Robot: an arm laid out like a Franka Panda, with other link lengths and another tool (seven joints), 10 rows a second.
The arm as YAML. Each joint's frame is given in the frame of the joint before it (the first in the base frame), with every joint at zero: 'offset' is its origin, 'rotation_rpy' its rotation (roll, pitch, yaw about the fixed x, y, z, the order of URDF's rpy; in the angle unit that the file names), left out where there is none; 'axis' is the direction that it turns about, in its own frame. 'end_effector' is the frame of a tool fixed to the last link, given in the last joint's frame.
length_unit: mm
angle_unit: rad
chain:
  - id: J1
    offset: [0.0, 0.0, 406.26]
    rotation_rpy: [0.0, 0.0, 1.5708]
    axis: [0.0, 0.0, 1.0]
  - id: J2
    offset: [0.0, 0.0, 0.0]
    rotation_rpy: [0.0, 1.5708, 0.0]
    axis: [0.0, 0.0, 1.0]
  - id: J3
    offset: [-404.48, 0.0, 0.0]
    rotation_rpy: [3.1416, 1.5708, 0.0]
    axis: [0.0, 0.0, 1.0]
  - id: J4
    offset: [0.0, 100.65, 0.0]
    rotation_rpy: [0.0, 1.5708, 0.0]
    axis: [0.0, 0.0, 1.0]
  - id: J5
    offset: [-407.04, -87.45, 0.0]
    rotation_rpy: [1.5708, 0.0, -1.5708]
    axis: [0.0, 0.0, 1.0]
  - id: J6
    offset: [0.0, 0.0, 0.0]
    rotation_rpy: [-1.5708, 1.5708, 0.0]
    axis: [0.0, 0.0, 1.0]
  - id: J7
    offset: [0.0, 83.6, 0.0]
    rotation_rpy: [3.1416, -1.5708, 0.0]
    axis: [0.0, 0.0, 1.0]
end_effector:
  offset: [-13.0, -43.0, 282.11]
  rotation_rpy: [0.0, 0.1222, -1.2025]
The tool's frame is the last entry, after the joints.
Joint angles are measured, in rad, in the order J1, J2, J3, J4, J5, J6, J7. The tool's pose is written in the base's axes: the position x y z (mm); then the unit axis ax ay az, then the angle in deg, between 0 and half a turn. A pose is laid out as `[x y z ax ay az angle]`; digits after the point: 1 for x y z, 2 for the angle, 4 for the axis.
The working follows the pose.
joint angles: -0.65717 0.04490 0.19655 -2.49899 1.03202 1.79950 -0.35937
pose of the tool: [491.5 9.9 313.7 -0.8182 0.5418 0.1925 127.48]
Where each joint sits with the arm in this pose, in the base's axes (m; each line is computed from the numbers above, not from the rounded line before):
J1: 0.0000 0.0000 0.4063
J2: 0.0000 0.0000 0.4063
J3: 0.0144 -0.0111 0.8103
J4: 0.1045 -0.0558 0.8059
J5: 0.3757 -0.1876 0.5189
J6: 0.3757 -0.1876 0.5189
J7: 0.4170 -0.2257 0.4570
the tool: 0.4915 0.0099 0.3137

